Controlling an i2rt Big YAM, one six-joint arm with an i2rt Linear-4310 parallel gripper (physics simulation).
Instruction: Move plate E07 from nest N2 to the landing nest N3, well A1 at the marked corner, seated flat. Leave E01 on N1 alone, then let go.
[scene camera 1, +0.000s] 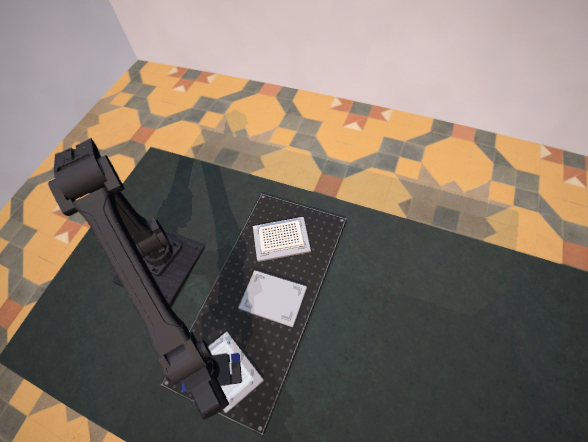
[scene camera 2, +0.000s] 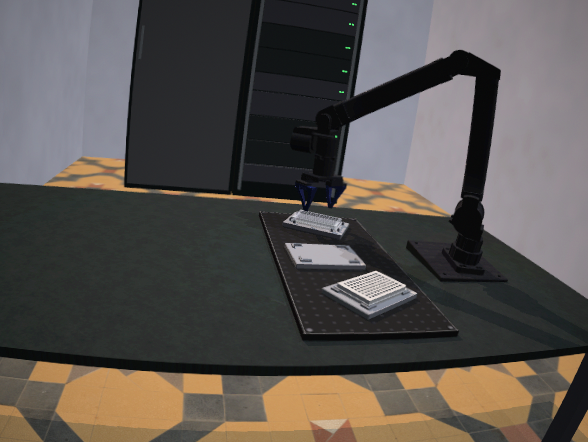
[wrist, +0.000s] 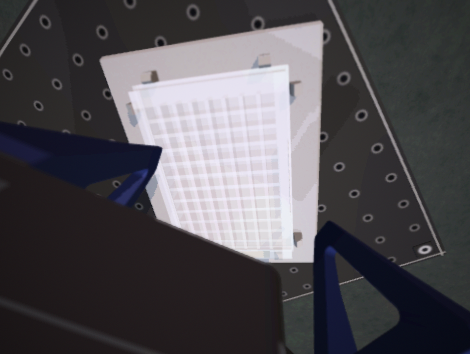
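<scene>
The clear gridded plate E07 (scene camera 1: 246, 375) (scene camera 2: 320, 219) (wrist: 225, 165) lies between the small corner posts of its pale nest N2 (scene camera 2: 343, 233) (wrist: 306, 150). Its label and well A1 cannot be read. My gripper (scene camera 1: 210, 372) (scene camera 2: 318, 207) (wrist: 243, 195) is open and empty, just above E07. In the wrist view one blue fingertip is by the plate's left side and the other is past the nest's lower right edge; the fingers are askew to the plate. The landing nest N3 (scene camera 1: 274, 299) (scene camera 2: 325, 256) is bare. The cream plate E01 (scene camera 1: 281, 236) (scene camera 2: 372, 286) sits on nest N1 (scene camera 1: 282, 256) (scene camera 2: 345, 303).
The three nests stand in a row on a black perforated board (scene camera 1: 310, 250) (scene camera 2: 320, 320) (wrist: 360, 165), with N3 in the middle. The board lies on a dark green table (scene camera 1: 425, 350) (scene camera 2: 150, 280). The arm's base stands beside the board. A dark rack cabinet (scene camera 2: 187, 100) stands behind the table.
</scene>
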